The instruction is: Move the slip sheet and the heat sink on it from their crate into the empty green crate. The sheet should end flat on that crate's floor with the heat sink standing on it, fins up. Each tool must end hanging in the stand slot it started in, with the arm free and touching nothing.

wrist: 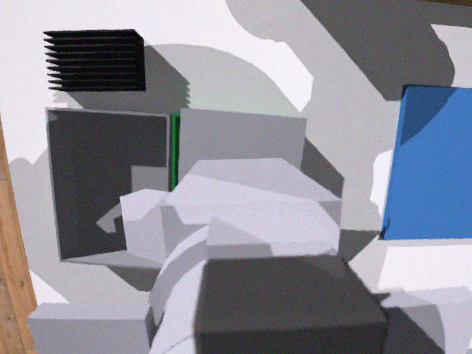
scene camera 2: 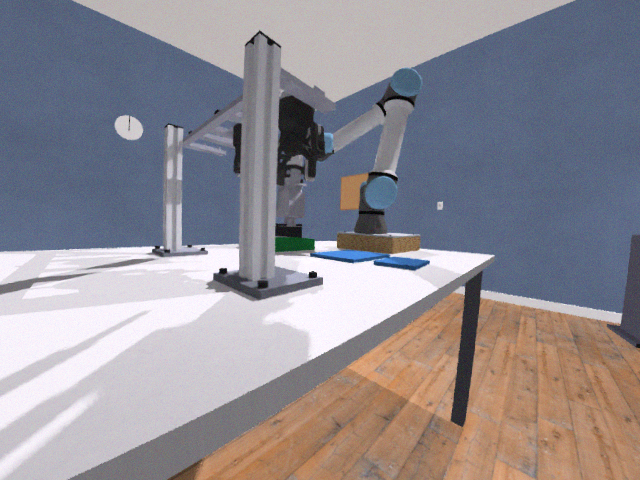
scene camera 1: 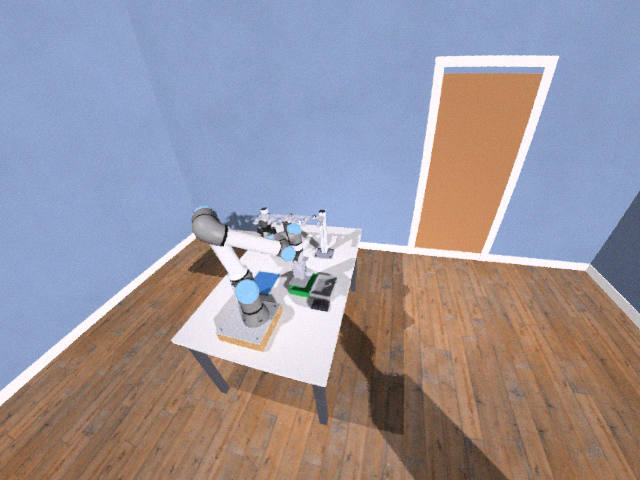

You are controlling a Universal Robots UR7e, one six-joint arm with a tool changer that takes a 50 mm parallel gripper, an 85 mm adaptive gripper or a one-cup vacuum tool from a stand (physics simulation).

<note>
I see a grey vacuum tool [wrist: 232, 208], a black finned heat sink [wrist: 89, 60], a grey crate [wrist: 95, 156] and a pale slip sheet [wrist: 204, 134].
Scene camera 2 misses the black finned heat sink, which is hidden by a green crate.
</note>
